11 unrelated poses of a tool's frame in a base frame.
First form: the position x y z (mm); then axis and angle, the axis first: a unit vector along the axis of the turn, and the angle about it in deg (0 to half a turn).
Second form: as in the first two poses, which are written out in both.
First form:
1: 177 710 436 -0.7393 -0.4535 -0.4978 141.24
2: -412 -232 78 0.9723 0.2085 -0.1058 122.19
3: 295 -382 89 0.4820 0.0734 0.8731 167.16
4: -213 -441 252 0.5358 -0.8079 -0.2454 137.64
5: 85 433 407 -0.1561 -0.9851 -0.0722 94.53
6: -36 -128 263 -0.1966 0.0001 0.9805 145.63
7: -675 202 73 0.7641 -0.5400 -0.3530 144.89
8: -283 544 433 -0.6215 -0.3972 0.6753 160.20
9: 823 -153 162 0.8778 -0.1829 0.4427 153.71
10: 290 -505 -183 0.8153 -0.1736 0.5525 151.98
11: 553 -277 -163 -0.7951 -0.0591 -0.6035 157.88
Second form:
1:
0.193 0.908 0.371 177
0.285 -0.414 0.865 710
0.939 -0.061 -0.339 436
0 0 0 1

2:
0.916 0.400 0.019 -412
0.221 -0.466 -0.857 -232
-0.334 0.789 -0.516 78
0 0 0 1

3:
-0.516 -0.124 0.847 295
0.264 -0.964 0.019 -382
0.815 0.234 0.531 89
0 0 0 1

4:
-0.240 -0.587 -0.773 -213
-0.918 0.396 -0.016 -441
0.316 0.706 -0.634 252
0 0 0 1

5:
-0.053 0.238 -0.970 85
0.094 0.968 0.232 433
0.994 -0.079 -0.073 407
0 0 0 1

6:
-0.755 -0.554 -0.352 -36
0.553 -0.825 0.111 -128
-0.352 -0.111 0.929 263
0 0 0 1

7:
0.243 -0.547 -0.801 -675
-0.953 -0.288 -0.093 202
-0.180 0.786 -0.592 73
0 0 0 1

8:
-0.191 0.250 -0.949 -283
0.708 -0.635 -0.310 544
-0.680 -0.731 -0.056 433
0 0 0 1

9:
0.565 -0.501 0.656 823
-0.108 -0.833 -0.542 -153
0.818 0.235 -0.525 162
0 0 0 1

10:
0.369 -0.526 0.766 290
-0.007 -0.826 -0.564 -505
0.930 0.202 -0.308 -183
0 0 0 1

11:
0.292 0.318 0.902 553
-0.137 -0.920 0.368 -277
0.947 -0.231 -0.225 -163
0 0 0 1

